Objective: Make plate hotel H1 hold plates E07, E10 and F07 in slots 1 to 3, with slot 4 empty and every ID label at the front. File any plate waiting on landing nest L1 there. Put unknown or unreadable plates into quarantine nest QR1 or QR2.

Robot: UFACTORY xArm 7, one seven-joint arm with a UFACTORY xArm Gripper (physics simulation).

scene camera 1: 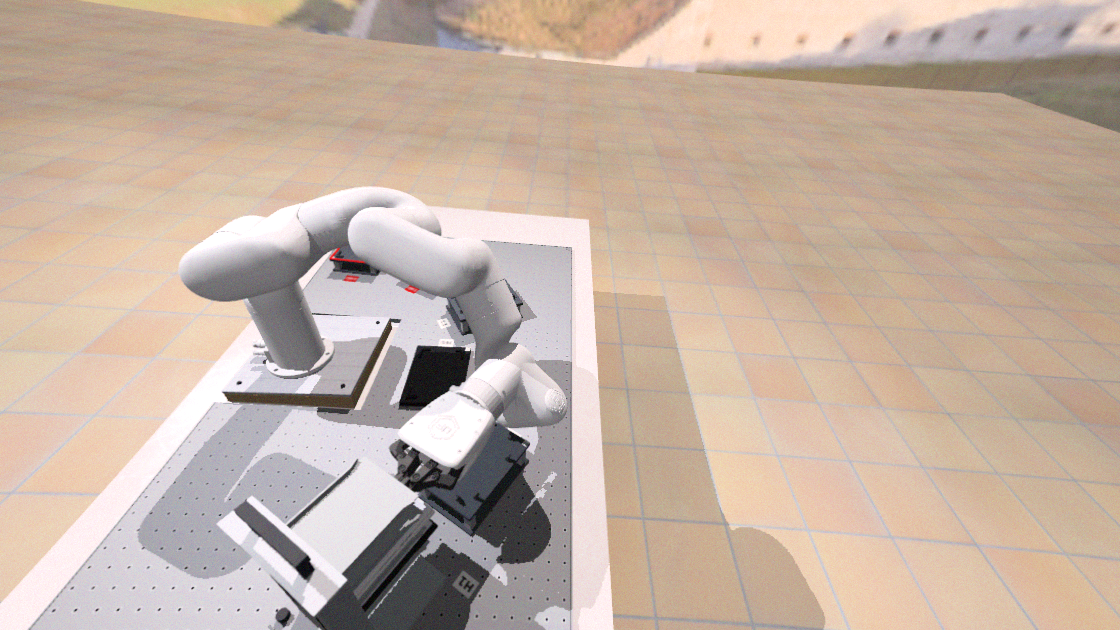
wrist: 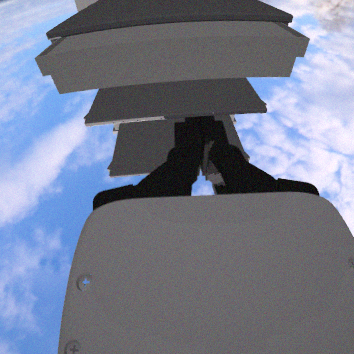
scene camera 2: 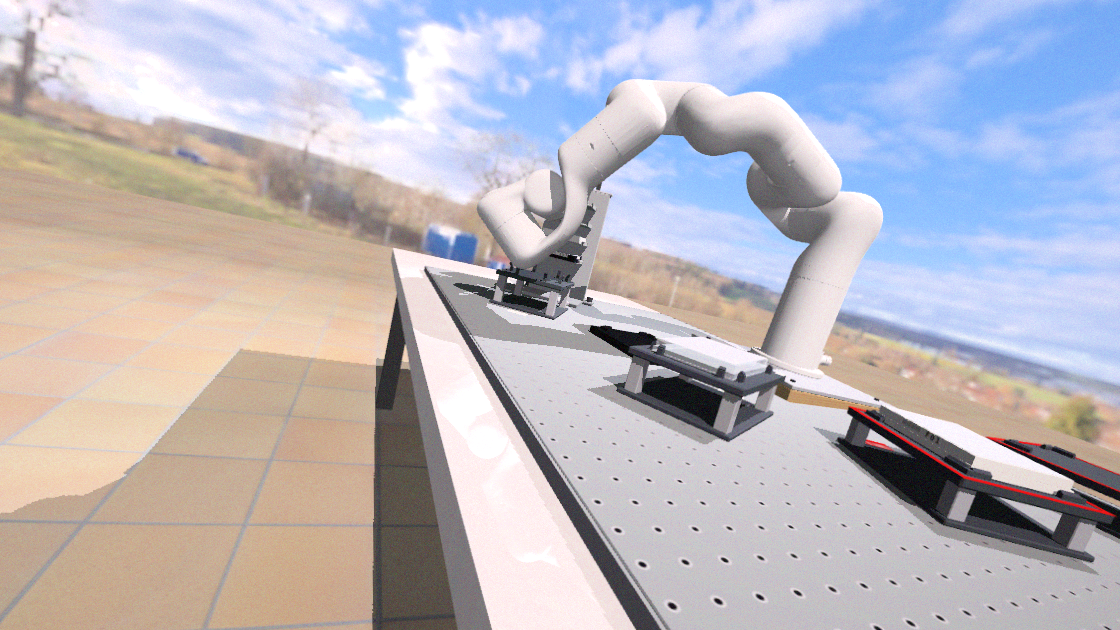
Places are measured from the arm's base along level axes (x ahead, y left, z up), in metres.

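Pixels of known places: gripper, fingertip midpoint: (scene camera 1: 382, 508) (wrist: 196, 120); arm's base, origin of the base link: (scene camera 1: 302, 357) (scene camera 2: 784, 364).
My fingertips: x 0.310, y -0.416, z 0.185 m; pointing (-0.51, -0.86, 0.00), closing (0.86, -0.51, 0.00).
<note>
For each thing: its top centre in the pictures, then the offset to it from my fingertips. "spot": a spot on its surface instead.
- black plate, middle of its top: (scene camera 2: 647, 340) (scene camera 1: 437, 371) 0.187 m down, 0.024 m back, 0.388 m left
- raised nest with a white plate, surface spot: (scene camera 2: 706, 358) spot: 0.143 m down, 0.102 m ahead, 0.652 m left
Plate hotel H1 (scene camera 1: 350, 515) (scene camera 2: 599, 224) stands at the near end of the table, with its "H1" tag (scene camera 1: 466, 583) on the table beside it. In the wrist view its grey shelves (wrist: 172, 53) stack up right in front of me, and no ID label shows there. My gripper (scene camera 1: 416, 473) (wrist: 196, 120) is shut on nothing, with its black fingertips right at the hotel's shelves. It hangs over the near edge of the dark landing nest (scene camera 1: 489, 474) (scene camera 2: 530, 283). I cannot tell whether a plate lies on that nest.
A black plate (scene camera 1: 435, 373) (scene camera 2: 614, 333) lies flat on the table beside the arm's base plate (scene camera 1: 343, 365). A raised nest with a white plate (scene camera 2: 706, 358) stands mid-table. A red-rimmed nest (scene camera 1: 346, 260) (scene camera 2: 906, 434) stands at the far end.
</note>
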